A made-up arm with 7 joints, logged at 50 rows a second.
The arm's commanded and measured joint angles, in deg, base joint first. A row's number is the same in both.
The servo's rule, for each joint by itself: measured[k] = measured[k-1] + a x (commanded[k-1-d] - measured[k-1]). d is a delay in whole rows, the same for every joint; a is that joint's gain. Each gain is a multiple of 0.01, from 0.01 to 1. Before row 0 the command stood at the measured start. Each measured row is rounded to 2 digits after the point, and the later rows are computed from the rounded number. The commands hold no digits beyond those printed.
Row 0, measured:
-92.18 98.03 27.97 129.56 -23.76 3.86 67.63
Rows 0 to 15, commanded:
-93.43 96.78 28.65 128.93 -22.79 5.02 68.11
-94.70 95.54 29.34 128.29 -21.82 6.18 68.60
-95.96 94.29 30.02 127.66 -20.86 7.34 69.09
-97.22 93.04 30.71 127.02 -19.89 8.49 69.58
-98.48 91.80 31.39 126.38 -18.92 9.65 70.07
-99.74 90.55 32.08 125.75 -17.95 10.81 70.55
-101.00 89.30 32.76 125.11 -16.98 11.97 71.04
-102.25 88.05 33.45 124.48 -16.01 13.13 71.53
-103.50 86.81 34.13 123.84 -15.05 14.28 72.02
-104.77 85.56 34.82 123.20 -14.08 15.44 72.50
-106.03 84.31 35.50 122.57 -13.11 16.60 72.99
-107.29 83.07 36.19 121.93 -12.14 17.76 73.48
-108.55 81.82 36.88 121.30 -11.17 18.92 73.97
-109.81 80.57 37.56 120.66 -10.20 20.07 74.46
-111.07 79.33 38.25 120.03 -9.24 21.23 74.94
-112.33 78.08 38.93 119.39 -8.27 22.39 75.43
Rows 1 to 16, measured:
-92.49 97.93 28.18 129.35 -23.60 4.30 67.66
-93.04 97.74 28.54 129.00 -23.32 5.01 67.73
-93.77 97.46 29.00 128.56 -22.93 5.90 67.83
-94.63 97.11 29.53 128.05 -22.44 6.88 67.95
-95.59 96.69 30.11 127.50 -21.88 7.93 68.10
-96.63 96.20 30.72 126.92 -21.25 9.02 68.27
-97.72 95.65 31.35 126.32 -20.57 10.14 68.46
-98.85 95.04 32.00 125.71 -19.84 11.28 68.67
-100.01 94.38 32.66 125.09 -19.07 12.42 68.90
-101.20 93.67 33.33 124.47 -18.27 13.57 69.15
-102.41 92.92 34.00 123.84 -17.44 14.72 69.42
-103.63 92.13 34.68 123.21 -16.59 15.88 69.70
-104.86 91.31 35.36 122.58 -15.72 17.04 70.00
-106.10 90.45 36.04 121.95 -14.84 18.19 70.31
-107.34 89.56 36.73 121.32 -13.94 19.35 70.63
-108.59 88.64 37.41 120.68 -13.03 20.51 70.97
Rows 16 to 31, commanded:
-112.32 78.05 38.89 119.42 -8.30 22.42 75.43
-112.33 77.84 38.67 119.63 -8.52 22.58 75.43
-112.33 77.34 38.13 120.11 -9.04 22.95 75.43
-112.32 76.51 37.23 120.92 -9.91 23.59 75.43
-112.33 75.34 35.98 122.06 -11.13 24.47 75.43
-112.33 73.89 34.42 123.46 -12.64 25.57 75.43
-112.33 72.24 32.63 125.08 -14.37 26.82 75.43
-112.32 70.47 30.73 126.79 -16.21 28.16 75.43
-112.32 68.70 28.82 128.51 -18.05 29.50 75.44
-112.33 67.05 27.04 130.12 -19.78 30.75 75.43
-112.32 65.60 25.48 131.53 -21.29 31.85 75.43
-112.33 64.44 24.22 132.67 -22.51 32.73 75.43
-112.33 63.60 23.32 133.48 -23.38 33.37 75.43
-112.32 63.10 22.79 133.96 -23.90 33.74 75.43
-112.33 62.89 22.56 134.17 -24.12 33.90 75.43
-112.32 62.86 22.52 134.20 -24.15 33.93 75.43
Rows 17 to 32, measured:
-109.52 87.79 37.87 120.26 -12.27 21.24 71.28
-110.22 86.99 38.12 120.05 -11.67 21.75 71.57
-110.75 86.22 38.12 120.07 -11.25 22.21 71.84
-111.14 85.44 37.84 120.35 -11.04 22.73 72.09
-111.44 84.63 37.26 120.91 -11.05 23.39 72.32
-111.66 83.77 36.38 121.75 -11.30 24.22 72.54
-111.83 82.85 35.22 122.85 -11.79 25.21 72.74
-111.95 81.86 33.83 124.15 -12.50 26.33 72.93
-112.04 80.81 32.28 125.59 -13.39 27.53 73.11
-112.11 79.71 30.66 127.08 -14.41 28.75 73.27
-112.16 78.58 29.05 128.55 -15.51 29.93 73.42
-112.20 77.45 27.55 129.91 -16.63 30.99 73.56
-112.23 76.34 26.24 131.09 -17.71 31.89 73.69
-112.25 75.28 25.17 132.04 -18.70 32.59 73.81
-112.27 74.29 24.36 132.74 -19.57 33.09 73.92
-112.28 73.38 23.79 133.22 -20.30 33.41 74.03

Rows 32 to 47, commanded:
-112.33 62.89 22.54 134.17 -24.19 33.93 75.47
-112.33 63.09 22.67 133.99 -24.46 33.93 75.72
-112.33 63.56 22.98 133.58 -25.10 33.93 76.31
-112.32 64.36 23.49 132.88 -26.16 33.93 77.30
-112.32 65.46 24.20 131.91 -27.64 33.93 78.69
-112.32 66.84 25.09 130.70 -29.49 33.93 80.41
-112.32 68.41 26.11 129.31 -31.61 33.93 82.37
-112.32 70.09 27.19 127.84 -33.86 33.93 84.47
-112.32 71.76 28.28 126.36 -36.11 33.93 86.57
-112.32 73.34 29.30 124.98 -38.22 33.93 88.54
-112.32 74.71 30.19 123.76 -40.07 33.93 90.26
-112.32 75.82 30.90 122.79 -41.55 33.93 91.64
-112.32 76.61 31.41 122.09 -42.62 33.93 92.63
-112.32 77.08 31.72 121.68 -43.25 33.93 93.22
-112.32 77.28 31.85 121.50 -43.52 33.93 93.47
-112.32 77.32 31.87 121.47 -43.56 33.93 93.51
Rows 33 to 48, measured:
-112.29 72.54 23.40 133.53 -20.92 33.61 74.13
-112.30 71.78 23.17 133.68 -21.49 33.73 74.24
-112.31 71.12 23.11 133.65 -22.07 33.81 74.38
-112.31 70.58 23.23 133.40 -22.72 33.86 74.58
-112.31 70.17 23.53 132.91 -23.51 33.89 74.87
-112.31 69.90 24.01 132.18 -24.47 33.91 75.26
-112.31 69.78 24.66 131.23 -25.61 33.92 75.76
-112.31 69.80 25.44 130.11 -26.93 33.92 76.37
-112.31 69.96 26.32 128.87 -28.40 33.92 77.08
-112.31 70.23 27.24 127.59 -29.97 33.92 77.88
-112.31 70.59 28.15 126.33 -31.59 33.92 78.75
-112.31 71.01 29.00 125.16 -33.18 33.92 79.65
-112.31 71.46 29.75 124.15 -34.69 33.92 80.56
-112.31 71.91 30.36 123.33 -36.06 33.92 81.45
-112.31 72.34 30.82 122.73 -37.25 33.92 82.29
-112.31 72.74 31.15 122.31 -38.26 33.92 83.08

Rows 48 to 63, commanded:
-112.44 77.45 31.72 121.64 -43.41 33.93 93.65
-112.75 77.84 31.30 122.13 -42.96 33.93 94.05
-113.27 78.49 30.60 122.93 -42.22 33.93 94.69
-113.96 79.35 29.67 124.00 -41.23 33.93 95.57
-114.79 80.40 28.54 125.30 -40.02 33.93 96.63
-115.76 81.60 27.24 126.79 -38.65 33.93 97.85
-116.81 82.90 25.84 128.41 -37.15 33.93 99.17
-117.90 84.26 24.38 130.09 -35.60 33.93 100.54
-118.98 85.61 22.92 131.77 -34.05 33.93 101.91
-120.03 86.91 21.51 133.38 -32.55 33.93 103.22
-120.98 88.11 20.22 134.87 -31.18 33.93 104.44
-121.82 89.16 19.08 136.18 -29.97 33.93 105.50
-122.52 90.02 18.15 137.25 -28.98 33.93 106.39
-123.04 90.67 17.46 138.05 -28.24 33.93 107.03
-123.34 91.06 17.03 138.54 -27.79 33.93 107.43
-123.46 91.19 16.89 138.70 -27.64 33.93 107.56
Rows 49 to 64, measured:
-112.34 73.12 31.33 122.09 -39.08 33.92 83.82
-112.44 73.50 31.32 122.10 -39.70 33.92 84.54
-112.65 73.90 31.10 122.37 -40.10 33.92 85.25
-112.98 74.34 30.66 122.91 -40.28 33.92 85.97
-113.43 74.82 30.00 123.70 -40.24 33.92 86.72
-114.01 75.36 29.14 124.72 -39.99 33.92 87.50
-114.71 75.96 28.12 125.94 -39.54 33.92 88.32
-115.51 76.62 26.96 127.31 -38.91 33.92 89.18
-116.38 77.34 25.71 128.78 -38.13 33.92 90.07
-117.29 78.11 24.41 130.30 -37.24 33.92 90.99
-118.21 78.91 23.11 131.81 -36.27 33.92 91.93
-119.11 79.73 21.86 133.25 -35.26 33.92 92.88
-119.96 80.55 20.71 134.57 -34.26 33.92 93.83
-120.73 81.36 19.70 135.72 -33.30 33.92 94.75
-121.38 82.14 18.87 136.65 -32.42 33.92 95.64
-121.90 82.86 18.26 137.33 -31.66 33.92 96.47

